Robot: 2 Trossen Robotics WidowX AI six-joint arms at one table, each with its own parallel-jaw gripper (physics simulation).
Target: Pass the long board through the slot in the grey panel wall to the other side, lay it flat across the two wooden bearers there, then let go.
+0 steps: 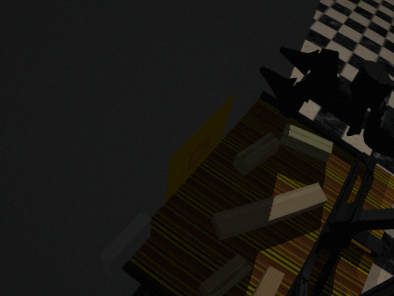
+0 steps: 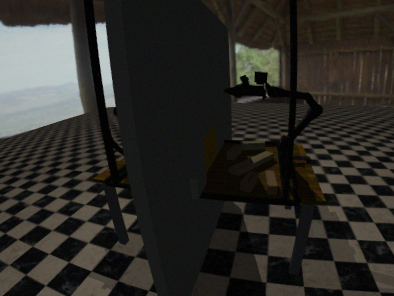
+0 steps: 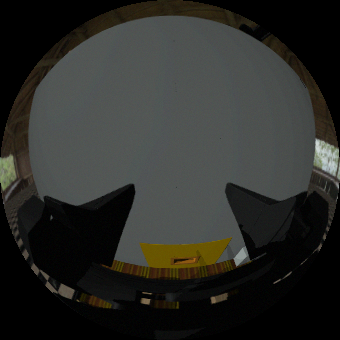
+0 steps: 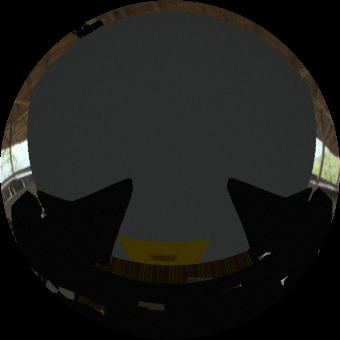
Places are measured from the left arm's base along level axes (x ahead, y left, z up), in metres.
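Pixels of known places: left gripper, fingertip midpoint: (image 3: 181, 188); right gripper, fingertip midpoint: (image 1: 270, 58) (image 2: 225, 89) (image 4: 181, 183); right arm's base, link origin: (image 1: 331, 241).
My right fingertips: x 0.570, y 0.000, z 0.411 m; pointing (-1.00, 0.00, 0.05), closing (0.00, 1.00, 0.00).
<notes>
For each thing: its top centre in the pictures, then the offset to it from my right fingertips. "spot": a spot on its surface instead.
- long wooden board, top centre: (image 1: 275, 207) (image 2: 253, 159) dx +0.156, dy -0.014, dz -0.398 m
- pale block, top centre: (image 1: 309, 137) (image 2: 252, 142) dx +0.134, dy +0.267, dz -0.383 m
- grey block, surface spot: (image 1: 127, 242) spot: dx -0.061, dy -0.349, dz -0.330 m
The grey wall (image 1: 100, 100) (image 2: 175, 100) (image 3: 170, 110) (image 4: 170, 110) carries a yellow plate (image 1: 217, 125) (image 2: 211, 147) (image 3: 155, 255) (image 4: 135, 249) around the small slot. A long wooden board (image 1: 270, 210) (image 2: 251, 162) lies slantwise over the striped table on the right arm's side, partly lit. Two short wooden blocks (image 1: 257, 152) (image 1: 225, 275) lie on either side of it; whether they are bearers I cannot tell. My right gripper (image 1: 272, 58) (image 4: 181, 183) is open and empty, high above the table, facing the wall. My left gripper (image 3: 181, 188) is open and empty, facing the wall's other side.
A pale block (image 1: 307, 141) lies near the table's far edge and another block (image 1: 268, 282) (image 2: 271, 181) near its front. A grey block (image 1: 127, 242) (image 2: 195, 189) sits against the wall beside the table. Dark upright posts stand by the tables. The scene is dim.
</notes>
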